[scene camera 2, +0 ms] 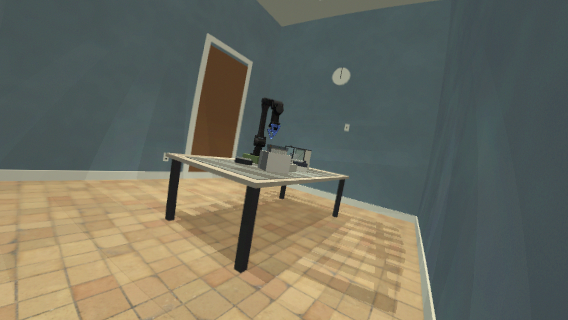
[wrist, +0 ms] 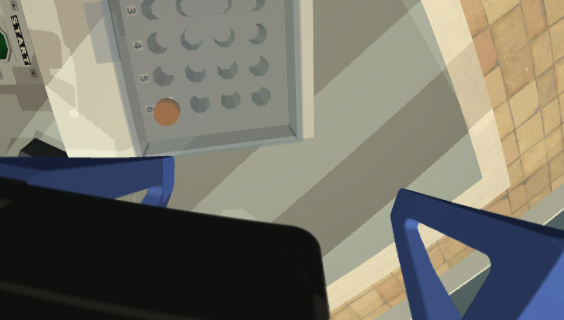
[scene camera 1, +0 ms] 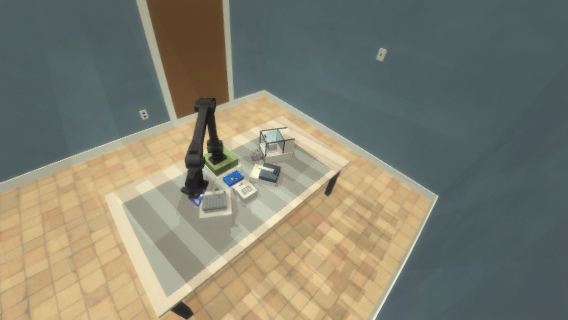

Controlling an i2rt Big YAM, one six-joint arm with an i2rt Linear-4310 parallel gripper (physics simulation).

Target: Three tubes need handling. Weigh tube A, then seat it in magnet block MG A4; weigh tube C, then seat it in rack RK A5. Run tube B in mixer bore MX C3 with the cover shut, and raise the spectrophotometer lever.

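Places are measured from the arm's base along level axes (x ahead, y left, z up), in centimetres.
Where they show: gripper, between the fingertips: [scene camera 2: 272, 137] [wrist: 286, 187] [scene camera 1: 200, 200]; arm's base, origin of its link: [scene camera 2: 256, 155] [scene camera 1: 217, 158].
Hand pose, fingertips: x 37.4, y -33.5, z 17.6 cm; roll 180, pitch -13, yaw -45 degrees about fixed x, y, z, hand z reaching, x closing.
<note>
Each offset is from my fingertips to the centre of the thing. "*": to the spot under its first point.
A white box with a grey holed block @[dx -3.9, dy +10.2, dz -14.7 cm] [scene camera 1: 215, 201] [scene camera 2: 276, 161] [wrist: 215, 60], apparently the mixer, stands near the left of the table. The wrist view shows hole rows marked 3 to 6. One orange-capped tube [wrist: 166, 112] sits in the row 6 hole beside the label; its letter cannot be read. I cannot tell how the cover stands. My gripper [scene camera 1: 196, 199] [scene camera 2: 273, 131] [wrist: 286, 187] is open and empty, above and beside this box. A blue rack @[* dx -14.8, dy +30.5, dz -18.5 cm] [scene camera 1: 233, 178] holds small coloured spots. A glass-sided balance @[dx -19.1, dy +72.7, dz -13.0 cm] [scene camera 1: 276, 143] stands farther back.
A white unit with a small grid @[dx -2.6, dy +31.4, dz -20.7 cm] [scene camera 1: 245, 190] stands beside the blue rack. A dark-and-white instrument @[dx -4.1, dy +52.3, dz -19.1 cm] [scene camera 1: 268, 173] and a small grey item @[* dx -22.0, dy +59.5, dz -17.6 cm] [scene camera 1: 256, 154] are near the balance. A START panel @[* dx -10.8, dy +14.8, dz -16.3 cm] [wrist: 21, 40] shows at the wrist view's left. The arm stands on a green base [scene camera 1: 227, 163].
</note>
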